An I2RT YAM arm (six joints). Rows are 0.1 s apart.
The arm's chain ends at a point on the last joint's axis. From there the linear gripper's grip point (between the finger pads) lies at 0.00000 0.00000 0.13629 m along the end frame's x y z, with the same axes.
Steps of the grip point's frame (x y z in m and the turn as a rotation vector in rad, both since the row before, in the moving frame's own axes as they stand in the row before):
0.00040, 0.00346, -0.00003, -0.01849, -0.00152, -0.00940
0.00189, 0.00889, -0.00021, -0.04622, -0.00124, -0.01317
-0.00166, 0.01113, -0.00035, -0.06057, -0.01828, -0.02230
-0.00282, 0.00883, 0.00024, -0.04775, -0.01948, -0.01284
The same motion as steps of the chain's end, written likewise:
0.00060, 0.00094, -0.00001, -0.01849, -0.00152, -0.00940
0.00202, 0.00259, -0.00006, -0.04622, -0.00124, -0.01317
0.00074, 0.00285, -0.00008, -0.06057, -0.01828, -0.02230
-0.00021, 0.00231, 0.00042, -0.04775, -0.01948, -0.01284

